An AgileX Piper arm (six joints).
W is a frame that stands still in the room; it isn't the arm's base.
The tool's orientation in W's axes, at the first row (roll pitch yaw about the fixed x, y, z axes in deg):
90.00, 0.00, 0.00
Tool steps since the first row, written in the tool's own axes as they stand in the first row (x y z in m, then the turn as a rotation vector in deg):
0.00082, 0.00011, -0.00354, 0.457, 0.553, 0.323
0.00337, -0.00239, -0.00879, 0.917, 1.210, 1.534
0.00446, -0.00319, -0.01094, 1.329, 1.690, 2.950
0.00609, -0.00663, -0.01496, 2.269, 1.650, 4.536
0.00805, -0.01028, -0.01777, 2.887, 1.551, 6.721
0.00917, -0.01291, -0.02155, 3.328, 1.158, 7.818
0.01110, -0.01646, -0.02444, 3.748, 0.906, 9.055
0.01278, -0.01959, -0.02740, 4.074, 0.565, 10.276
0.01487, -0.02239, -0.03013, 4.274, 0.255, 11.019
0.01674, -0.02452, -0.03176, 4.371, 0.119, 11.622
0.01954, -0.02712, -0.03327, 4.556, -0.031, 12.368
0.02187, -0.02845, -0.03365, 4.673, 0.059, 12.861
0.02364, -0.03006, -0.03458, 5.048, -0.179, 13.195
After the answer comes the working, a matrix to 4 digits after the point.
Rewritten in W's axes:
0.00082, 0.00354, 0.00011, 0.457, -0.323, 0.553
0.00337, 0.00879, -0.00239, 0.917, -1.534, 1.210
0.00446, 0.01094, -0.00319, 1.329, -2.950, 1.690
0.00609, 0.01496, -0.00663, 2.269, -4.536, 1.650
0.00805, 0.01777, -0.01028, 2.887, -6.721, 1.551
0.00917, 0.02155, -0.01291, 3.328, -7.818, 1.158
0.01110, 0.02444, -0.01646, 3.748, -9.055, 0.906
0.01278, 0.02740, -0.01959, 4.074, -10.276, 0.565
0.01487, 0.03013, -0.02239, 4.274, -11.019, 0.255
0.01674, 0.03176, -0.02452, 4.371, -11.622, 0.119
0.01954, 0.03327, -0.02712, 4.556, -12.368, -0.031
0.02187, 0.03365, -0.02845, 4.673, -12.861, 0.059
0.02364, 0.03458, -0.03006, 5.048, -13.195, -0.179

The tool's axes in the first row as the columns of a matrix, in W's axes (rounded; the answer above uses it unrounded):
1.0000, 0.0000, 0.0000
0.0000, 0.0000, -1.0000
0.0000, 1.0000, 0.0000

